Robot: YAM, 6 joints.
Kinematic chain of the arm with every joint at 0, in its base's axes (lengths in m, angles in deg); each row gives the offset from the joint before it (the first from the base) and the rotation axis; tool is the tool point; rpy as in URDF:
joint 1: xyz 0 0 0.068 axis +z
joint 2: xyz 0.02 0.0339 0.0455 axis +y
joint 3: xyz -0.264 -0.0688 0 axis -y
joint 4: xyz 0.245 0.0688 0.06 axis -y
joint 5: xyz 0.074 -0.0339 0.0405 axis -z
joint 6: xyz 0.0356 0 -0.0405 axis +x
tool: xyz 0 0 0 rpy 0 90 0
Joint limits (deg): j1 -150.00..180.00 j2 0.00..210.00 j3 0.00..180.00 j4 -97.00..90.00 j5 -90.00..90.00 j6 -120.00..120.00
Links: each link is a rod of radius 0.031 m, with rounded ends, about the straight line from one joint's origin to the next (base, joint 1, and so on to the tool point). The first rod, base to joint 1, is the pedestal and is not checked.
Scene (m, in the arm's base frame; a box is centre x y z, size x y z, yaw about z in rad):
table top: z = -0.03
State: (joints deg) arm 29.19 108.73 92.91 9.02 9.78 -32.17
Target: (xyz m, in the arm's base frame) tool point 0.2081 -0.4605 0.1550
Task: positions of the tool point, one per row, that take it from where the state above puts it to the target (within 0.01 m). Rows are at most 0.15 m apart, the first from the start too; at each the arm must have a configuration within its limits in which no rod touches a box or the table.
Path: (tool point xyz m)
1: 0.4593 0.1231 0.3158
2: 0.4841 0.0131 0.2896
3: 0.4810 -0.1012 0.2630
4: 0.4495 -0.2128 0.2362
5: 0.3910 -0.3141 0.2092
6: 0.3088 -0.3986 0.1821
7: 0.2081 -0.4605 0.1550

